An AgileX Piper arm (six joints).
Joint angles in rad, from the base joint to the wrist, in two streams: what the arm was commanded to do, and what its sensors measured. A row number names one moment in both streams.
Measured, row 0: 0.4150, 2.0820, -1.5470, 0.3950, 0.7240, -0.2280
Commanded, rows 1 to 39: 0.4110, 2.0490, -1.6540, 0.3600, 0.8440, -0.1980; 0.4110, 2.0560, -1.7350, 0.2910, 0.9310, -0.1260; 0.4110, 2.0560, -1.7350, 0.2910, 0.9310, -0.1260; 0.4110, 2.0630, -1.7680, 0.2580, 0.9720, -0.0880; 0.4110, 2.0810, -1.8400, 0.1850, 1.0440, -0.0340; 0.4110, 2.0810, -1.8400, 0.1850, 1.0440, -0.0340; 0.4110, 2.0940, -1.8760, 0.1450, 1.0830, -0.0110; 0.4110, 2.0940, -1.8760, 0.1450, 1.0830, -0.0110; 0.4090, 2.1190, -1.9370, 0.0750, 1.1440, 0.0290; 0.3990, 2.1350, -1.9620, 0.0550, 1.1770, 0.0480; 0.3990, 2.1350, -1.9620, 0.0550, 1.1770, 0.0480; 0.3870, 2.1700, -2.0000, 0.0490, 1.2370, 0.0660; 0.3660, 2.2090, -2.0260, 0.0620, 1.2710, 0.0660; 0.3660, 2.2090, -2.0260, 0.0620, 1.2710, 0.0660; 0.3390, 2.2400, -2.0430, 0.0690, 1.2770, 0.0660; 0.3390, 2.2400, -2.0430, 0.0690, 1.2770, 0.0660; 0.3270, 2.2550, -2.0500, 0.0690, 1.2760, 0.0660; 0.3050, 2.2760, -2.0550, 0.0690, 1.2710, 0.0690; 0.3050, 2.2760, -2.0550, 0.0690, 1.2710, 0.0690; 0.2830, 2.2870, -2.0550, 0.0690, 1.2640, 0.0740; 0.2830, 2.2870, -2.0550, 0.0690, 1.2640, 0.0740; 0.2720, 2.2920, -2.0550, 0.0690, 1.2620, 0.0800; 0.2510, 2.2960, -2.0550, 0.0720, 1.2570, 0.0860; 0.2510, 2.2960, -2.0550, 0.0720, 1.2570, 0.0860; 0.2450, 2.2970, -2.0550, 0.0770, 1.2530, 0.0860; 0.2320, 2.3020, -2.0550, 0.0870, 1.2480, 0.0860; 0.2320, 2.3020, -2.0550, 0.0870, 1.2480, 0.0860; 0.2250, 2.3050, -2.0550, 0.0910, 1.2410, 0.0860; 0.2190, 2.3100, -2.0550, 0.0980, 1.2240, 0.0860; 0.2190, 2.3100, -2.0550, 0.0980, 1.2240, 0.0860; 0.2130, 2.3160, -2.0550, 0.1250, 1.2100, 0.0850; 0.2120, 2.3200, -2.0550, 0.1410, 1.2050, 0.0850; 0.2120, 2.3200, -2.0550, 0.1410, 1.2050, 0.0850; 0.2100, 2.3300, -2.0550, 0.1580, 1.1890, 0.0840; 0.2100, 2.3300, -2.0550, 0.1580, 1.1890, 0.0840; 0.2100, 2.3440, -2.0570, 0.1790, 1.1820, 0.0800; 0.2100, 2.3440, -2.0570, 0.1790, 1.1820, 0.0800; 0.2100, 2.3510, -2.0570, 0.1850, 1.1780, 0.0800; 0.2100, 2.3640, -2.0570, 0.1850, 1.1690, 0.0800
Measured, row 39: 0.2130, 2.3440, -2.0510, 0.1750, 1.1920, 0.0740
